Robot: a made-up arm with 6 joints. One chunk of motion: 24 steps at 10 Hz.
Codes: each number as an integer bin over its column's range. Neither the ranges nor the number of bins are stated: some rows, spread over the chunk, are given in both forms.
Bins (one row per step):
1: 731 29 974 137 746 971
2: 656 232 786 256 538 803
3: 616 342 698 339 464 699
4: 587 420 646 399 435 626
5: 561 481 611 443 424 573
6: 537 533 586 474 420 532
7: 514 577 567 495 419 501
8: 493 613 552 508 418 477
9: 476 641 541 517 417 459
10: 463 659 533 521 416 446
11: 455 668 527 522 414 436
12: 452 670 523 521 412 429
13: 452 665 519 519 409 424
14: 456 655 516 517 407 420
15: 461 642 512 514 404 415
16: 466 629 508 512 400 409
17: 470 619 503 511 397 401
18: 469 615 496 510 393 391
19: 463 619 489 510 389 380
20: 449 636 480 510 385 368
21: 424 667 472 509 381 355
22: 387 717 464 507 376 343
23: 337 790 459 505 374 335
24: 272 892 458 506 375 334
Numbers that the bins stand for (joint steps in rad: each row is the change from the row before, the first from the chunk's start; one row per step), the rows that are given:
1: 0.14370 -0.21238 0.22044 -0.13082 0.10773 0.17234
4: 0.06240 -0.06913 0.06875 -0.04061 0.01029 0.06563
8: 0.00933 0.00158 0.02528 -0.00307 0.00496 0.01954
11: -0.01212 0.02173 0.01372 0.00175 0.00371 0.00686
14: -0.01156 0.01697 0.00863 0.00003 0.00152 0.00191
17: -0.00365 0.00378 0.00262 -0.00204 -0.00161 -0.00397
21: -0.02962 0.02137 -0.01172 -0.00273 -0.00663 -0.01820
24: -0.11544 0.10380 -0.01819 -0.00376 -0.00851 -0.02469
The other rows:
2: 0.10135 -0.13800 0.13350 -0.08985 0.04256 0.12038
3: 0.07877 -0.09770 0.09280 -0.06127 0.01938 0.08821
5: 0.04772 -0.04678 0.05256 -0.02546 0.00684 0.04923
6: 0.03417 -0.02773 0.04100 -0.01478 0.00559 0.03655
7: 0.02119 -0.01161 0.03222 -0.00755 0.00528 0.02696
9: -0.00027 0.01184 0.02019 0.00003 0.00465 0.01397
10: -0.00761 0.01844 0.01649 0.00140 0.00434 0.00995
12: -0.01382 0.02247 0.01187 0.00140 0.00309 0.00469
13: -0.01382 0.02063 0.01002 0.00071 0.00215 0.00315
15: -0.00874 0.01221 0.00678 -0.00101 0.00058 0.00036
16: -0.00591 0.00744 0.00493 -0.00170 -0.00067 -0.00149
18: -0.00422 0.00232 -0.00062 -0.00238 -0.00287 -0.00706
19: -0.00761 0.00378 -0.00386 -0.00238 -0.00412 -0.01046
20: -0.01551 0.01001 -0.00802 -0.00238 -0.00537 -0.01417
22: -0.05051 0.03968 -0.01542 -0.00342 -0.00819 -0.02191
23: -0.07874 0.06643 -0.01773 -0.00411 -0.00882 -0.02438

